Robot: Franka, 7 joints.
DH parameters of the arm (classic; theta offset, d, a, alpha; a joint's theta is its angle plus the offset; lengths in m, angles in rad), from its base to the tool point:
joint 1: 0 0.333 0 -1.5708
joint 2: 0 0 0 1.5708
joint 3: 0 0.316 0.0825 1.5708
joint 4: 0 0 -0.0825 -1.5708
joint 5: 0 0.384 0 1.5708
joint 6: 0 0 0.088 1.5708
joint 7: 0 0.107 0 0
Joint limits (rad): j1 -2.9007..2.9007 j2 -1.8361..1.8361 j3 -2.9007..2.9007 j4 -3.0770..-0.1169 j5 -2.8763..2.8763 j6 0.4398..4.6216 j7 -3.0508..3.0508
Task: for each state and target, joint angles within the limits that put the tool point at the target. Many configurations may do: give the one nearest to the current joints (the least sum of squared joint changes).
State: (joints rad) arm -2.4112 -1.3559 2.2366 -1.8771 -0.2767 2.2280 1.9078
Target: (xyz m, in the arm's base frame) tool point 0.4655 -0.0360 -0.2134
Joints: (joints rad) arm -2.4210 -1.6891 2.5605 -1.5724 -0.2740 2.3827 1.9078
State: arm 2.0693 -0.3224 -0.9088 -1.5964 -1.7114 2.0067 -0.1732
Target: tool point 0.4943 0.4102 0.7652
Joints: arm 1.5727 0.2974 -1.0103 -1.3177 -1.7764 2.1617 -0.1732
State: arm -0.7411 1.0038 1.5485 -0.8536 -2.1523 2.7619 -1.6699
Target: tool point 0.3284 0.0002 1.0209
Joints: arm -1.0039 0.8238 2.3305 -0.9941 -2.1391 3.3113 -1.6699
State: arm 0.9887 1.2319 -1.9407 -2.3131 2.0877 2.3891 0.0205
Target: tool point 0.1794 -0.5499 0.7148
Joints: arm 0.1728 0.7987 -1.9567 -1.7276 2.1190 2.3242 0.0205
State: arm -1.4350 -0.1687 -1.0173 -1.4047 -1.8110 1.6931 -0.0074
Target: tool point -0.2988 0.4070 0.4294
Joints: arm -2.1357 -0.1731 -1.6462 -2.1845 -1.5115 1.2603 -0.0074
